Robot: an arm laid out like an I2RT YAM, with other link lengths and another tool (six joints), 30 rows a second.
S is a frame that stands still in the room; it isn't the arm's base.
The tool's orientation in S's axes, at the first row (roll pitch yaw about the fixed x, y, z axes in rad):
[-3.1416 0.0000 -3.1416]
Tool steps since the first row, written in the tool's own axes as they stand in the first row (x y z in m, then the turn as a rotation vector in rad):
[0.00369 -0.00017 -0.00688 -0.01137 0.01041 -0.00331]
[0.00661 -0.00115 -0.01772 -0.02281 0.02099 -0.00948]
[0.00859 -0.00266 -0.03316 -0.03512 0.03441 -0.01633]
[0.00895 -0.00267 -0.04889 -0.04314 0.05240 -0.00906]
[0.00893 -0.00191 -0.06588 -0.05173 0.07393 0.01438]
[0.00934 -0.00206 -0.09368 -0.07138 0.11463 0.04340]
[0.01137 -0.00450 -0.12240 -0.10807 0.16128 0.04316]
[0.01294 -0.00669 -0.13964 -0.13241 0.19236 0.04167]
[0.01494 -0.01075 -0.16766 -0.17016 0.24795 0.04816]
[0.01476 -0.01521 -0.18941 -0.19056 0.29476 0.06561]
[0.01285 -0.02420 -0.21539 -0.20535 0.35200 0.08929]
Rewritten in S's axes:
[-0.00369 -0.00017 0.00688 0.01137 0.01041 0.00331]
[-0.00661 -0.00115 0.01772 0.02281 0.02099 0.00948]
[-0.00859 -0.00266 0.03316 0.03512 0.03441 0.01633]
[-0.00895 -0.00267 0.04889 0.04314 0.05240 0.00906]
[-0.00893 -0.00191 0.06588 0.05173 0.07393 -0.01438]
[-0.00934 -0.00206 0.09368 0.07138 0.11463 -0.04340]
[-0.01137 -0.00450 0.12240 0.10807 0.16128 -0.04316]
[-0.01294 -0.00669 0.13964 0.13241 0.19236 -0.04167]
[-0.01494 -0.01075 0.16766 0.17016 0.24795 -0.04816]
[-0.01476 -0.01521 0.18941 0.19056 0.29476 -0.06561]
[-0.01285 -0.02420 0.21539 0.20535 0.35200 -0.08929]

